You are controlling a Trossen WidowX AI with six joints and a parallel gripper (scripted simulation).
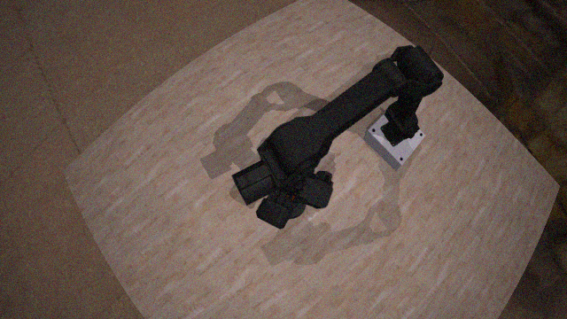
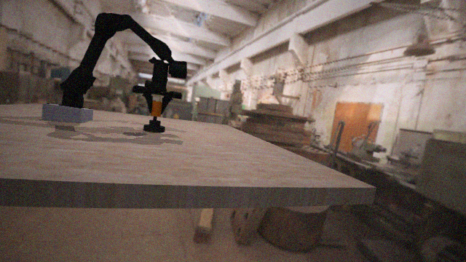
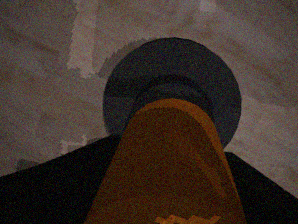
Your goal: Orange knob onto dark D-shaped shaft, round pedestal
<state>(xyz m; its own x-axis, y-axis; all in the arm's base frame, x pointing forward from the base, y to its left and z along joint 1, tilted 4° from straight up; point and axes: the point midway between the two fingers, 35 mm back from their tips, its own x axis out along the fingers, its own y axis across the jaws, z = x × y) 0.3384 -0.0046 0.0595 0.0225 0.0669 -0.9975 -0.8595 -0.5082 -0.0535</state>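
Right now the orange knob is 20 mm above my gripper tip. From my gripper tip the other things lie so: dark pedestal (40 mm below).
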